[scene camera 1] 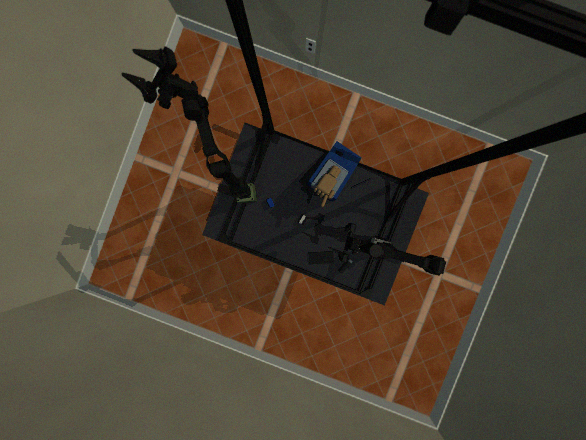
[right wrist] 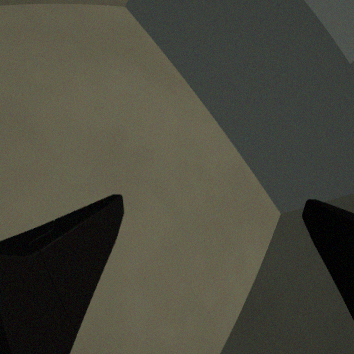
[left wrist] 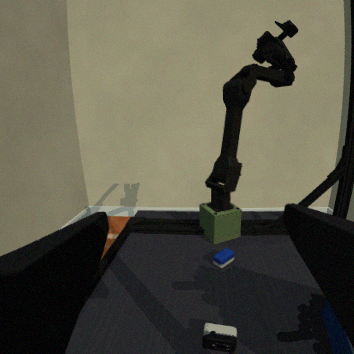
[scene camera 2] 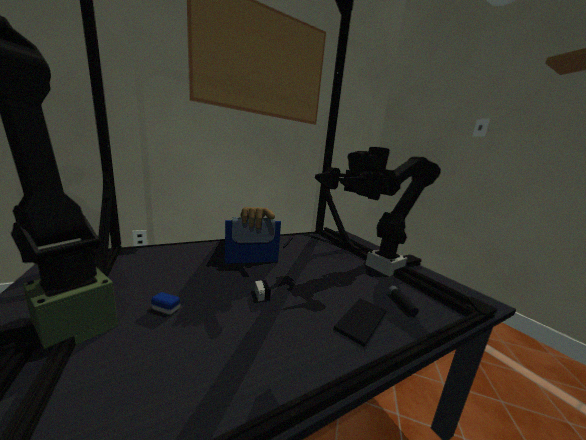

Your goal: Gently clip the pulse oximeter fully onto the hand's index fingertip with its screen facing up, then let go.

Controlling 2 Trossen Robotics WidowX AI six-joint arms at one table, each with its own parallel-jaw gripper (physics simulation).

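Places are measured from the left arm's base along level axes (x ahead, y left, z up), in millimetres.
Pixels of known places: left gripper, between the fingertips: (scene camera 1: 330, 238) (left wrist: 196, 216) (scene camera 2: 327, 178); right gripper, between the fingertips: (scene camera 1: 127, 62) (right wrist: 214, 205) (left wrist: 266, 29); left arm's base, origin of its link: (scene camera 2: 387, 254); right arm's base, origin of its link: (scene camera 1: 244, 192) (left wrist: 219, 206) (scene camera 2: 69, 282).
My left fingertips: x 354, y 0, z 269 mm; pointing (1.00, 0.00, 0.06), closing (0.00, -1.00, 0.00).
For each thing: its top centre in the pictures, then the offset to it from my left fingertips.
- pulse oximeter, centre of its top: (left wrist: 219, 331) (scene camera 2: 262, 285) (scene camera 1: 303, 220) 136 mm ahead, 51 mm right, 290 mm down
- white block, centre of its top: (scene camera 2: 165, 297) (left wrist: 223, 252) (scene camera 1: 270, 202) 356 mm ahead, 104 mm right, 290 mm down
- dark flat slab, centre of its top: (scene camera 2: 362, 317) (scene camera 1: 321, 257) 30 mm back, 149 mm left, 314 mm down
- dark cylinder, centre of its top: (scene camera 2: 403, 295) 187 mm back, 161 mm left, 295 mm down
The pulse oximeter (scene camera 1: 302, 219) (scene camera 2: 259, 290) (left wrist: 220, 337), a small white and black block, lies on the table apart from the hand. Its screen cannot be made out. The tan hand (scene camera 1: 328, 181) (scene camera 2: 256, 216) rests on a blue stand; in scene camera 1 one finger reaches past the stand's edge. My left gripper (scene camera 1: 320, 227) (scene camera 2: 320, 177) is open and empty, high above the table; the oximeter shows low between its fingers in the left wrist view. My right gripper (scene camera 1: 128, 63) (right wrist: 214, 205) is open and empty, far out beyond the table, facing the wall.
The blue stand (scene camera 1: 351, 155) (scene camera 2: 251, 253) (left wrist: 336, 332) is at the table's back. A blue and white block (scene camera 1: 270, 202) (scene camera 2: 166, 303) (left wrist: 223, 257) lies near the green arm base (scene camera 2: 75, 312) (left wrist: 220, 224). A dark flat slab (scene camera 2: 360, 321) and a dark cylinder (scene camera 2: 403, 300) lie at the right in scene camera 2.
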